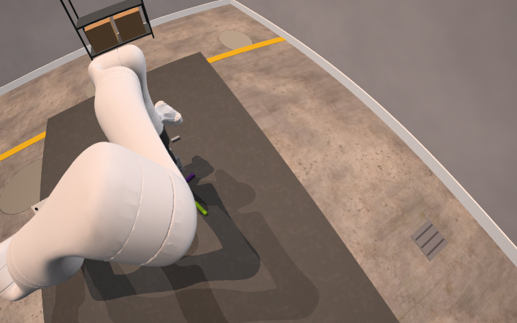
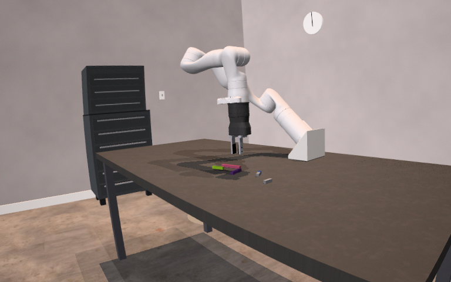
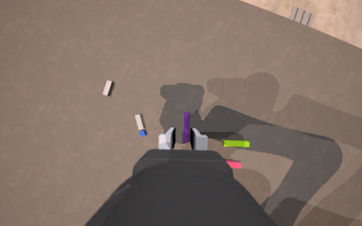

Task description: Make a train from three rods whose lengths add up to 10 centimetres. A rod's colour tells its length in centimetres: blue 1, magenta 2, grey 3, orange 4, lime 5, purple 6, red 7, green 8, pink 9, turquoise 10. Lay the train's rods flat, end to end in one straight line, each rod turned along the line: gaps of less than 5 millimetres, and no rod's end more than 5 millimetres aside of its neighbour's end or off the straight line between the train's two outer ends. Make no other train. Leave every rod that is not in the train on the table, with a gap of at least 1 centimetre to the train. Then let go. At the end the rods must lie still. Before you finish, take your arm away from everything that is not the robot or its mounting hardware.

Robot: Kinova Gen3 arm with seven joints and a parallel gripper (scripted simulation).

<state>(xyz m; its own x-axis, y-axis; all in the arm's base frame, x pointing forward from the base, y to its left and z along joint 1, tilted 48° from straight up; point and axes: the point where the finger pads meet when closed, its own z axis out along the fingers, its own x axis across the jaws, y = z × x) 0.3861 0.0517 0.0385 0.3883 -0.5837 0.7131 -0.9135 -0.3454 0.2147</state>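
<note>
The purple rod lies 10 mm ahead of my hand and 80 mm below it. Round my hand: lime rod: 20 mm ahead, 110 mm to the right, 80 mm below; then pink rod: 30 mm behind, 90 mm to the right, 80 mm below; then blue rod: 40 mm behind, 70 mm to the left, 80 mm below.
</note>
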